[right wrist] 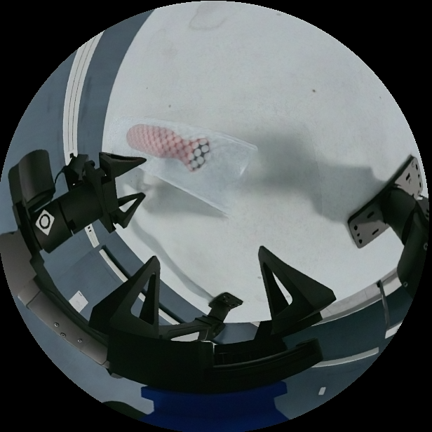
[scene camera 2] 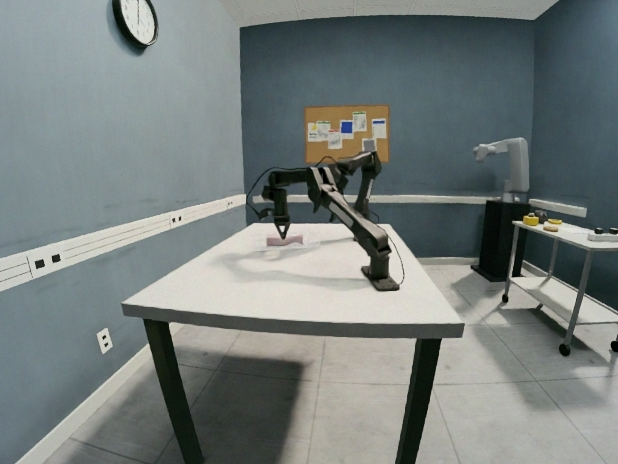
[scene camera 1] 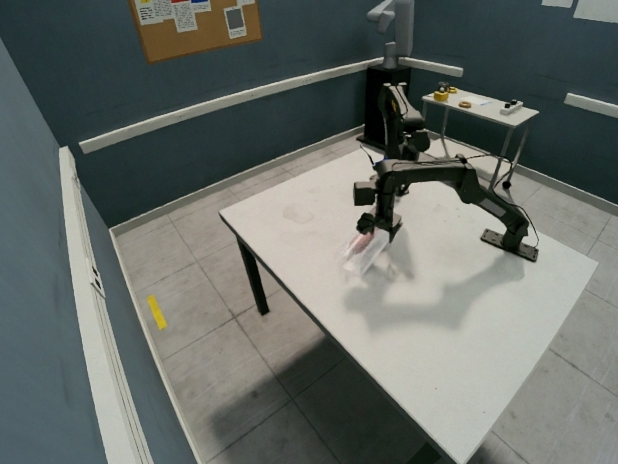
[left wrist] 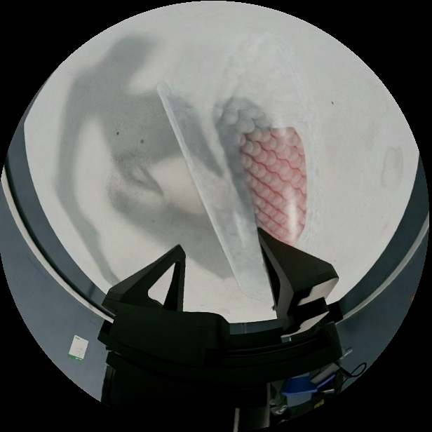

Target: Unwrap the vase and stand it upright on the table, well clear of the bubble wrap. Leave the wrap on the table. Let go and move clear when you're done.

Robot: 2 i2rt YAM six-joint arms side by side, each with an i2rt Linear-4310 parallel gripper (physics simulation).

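Note:
A pink vase (scene camera 1: 361, 242) (scene camera 2: 284, 240) (left wrist: 277, 180) (right wrist: 160, 142) lies on its side under clear bubble wrap (scene camera 1: 361, 263) (scene camera 2: 311, 243) (right wrist: 230, 165) on the white table (scene camera 1: 475, 360) (scene camera 2: 300, 295). In the left wrist view, a long straight wrap edge runs slantwise beside the vase, and part of the vase is hidden by a finger. My left gripper (scene camera 1: 380, 232) (scene camera 2: 283, 237) (left wrist: 217, 242) (right wrist: 143, 177) points down close to the wrap's long side. It is partly open, with one fingertip overlapping the wrap in its own view. My right gripper (scene camera 2: 324, 216) (right wrist: 207, 256) is wide open and empty, above the table and apart from the wrap.
In scene camera 1, the left arm's base (scene camera 1: 510, 246) stands at the table's right side, and the left arm's forearm partly covers the right arm (scene camera 1: 395, 125). A side table (scene camera 1: 482, 106) (scene camera 2: 565, 235) with small items and a black pedestal (scene camera 1: 378, 112) (scene camera 2: 502, 240) stand beyond the table.

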